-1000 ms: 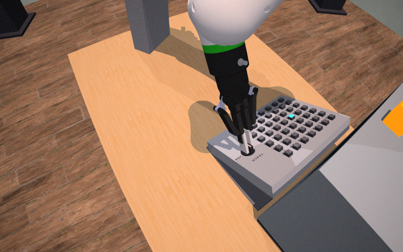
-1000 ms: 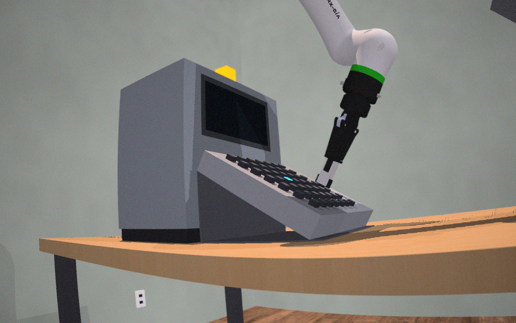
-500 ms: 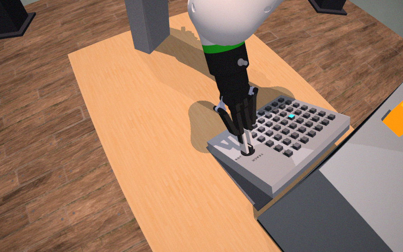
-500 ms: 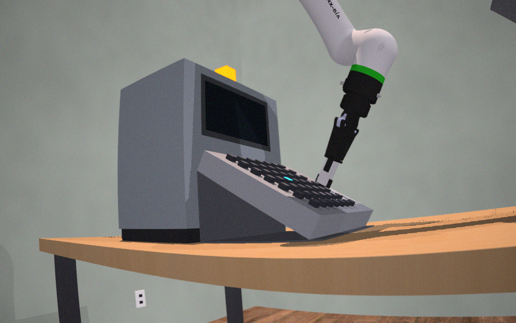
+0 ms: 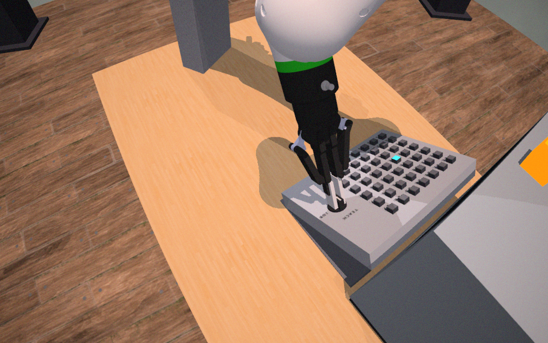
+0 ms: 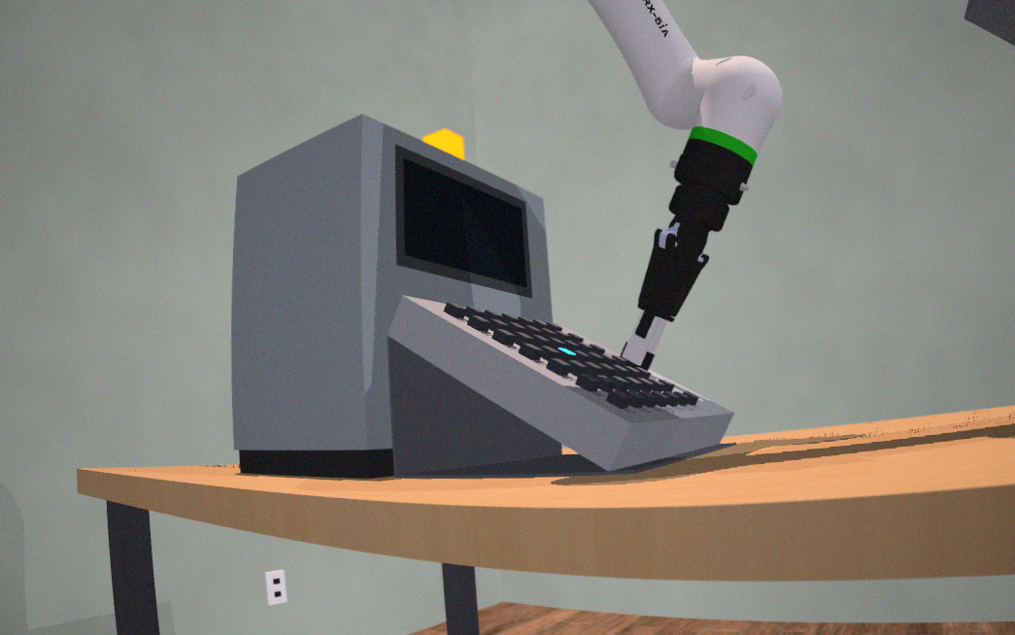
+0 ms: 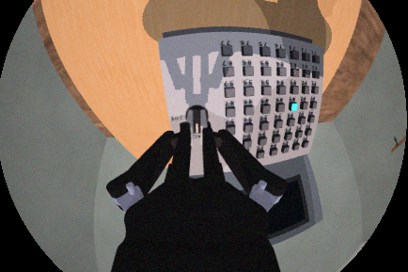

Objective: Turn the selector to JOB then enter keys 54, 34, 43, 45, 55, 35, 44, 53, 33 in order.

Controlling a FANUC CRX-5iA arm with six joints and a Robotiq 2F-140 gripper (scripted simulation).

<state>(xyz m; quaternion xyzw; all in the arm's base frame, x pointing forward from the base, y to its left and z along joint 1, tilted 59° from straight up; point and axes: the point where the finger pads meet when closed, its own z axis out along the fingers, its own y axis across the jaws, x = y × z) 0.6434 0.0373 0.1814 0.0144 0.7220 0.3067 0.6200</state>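
My gripper is now 2 cm short of the black selector knob, 2 cm above it and 1 cm to the right of it. Round my hand: grey keypad panel 12 cm to the left, 7 cm below, 2 cm behind; key 17 cm to the left, 9 cm behind, 3 cm below.
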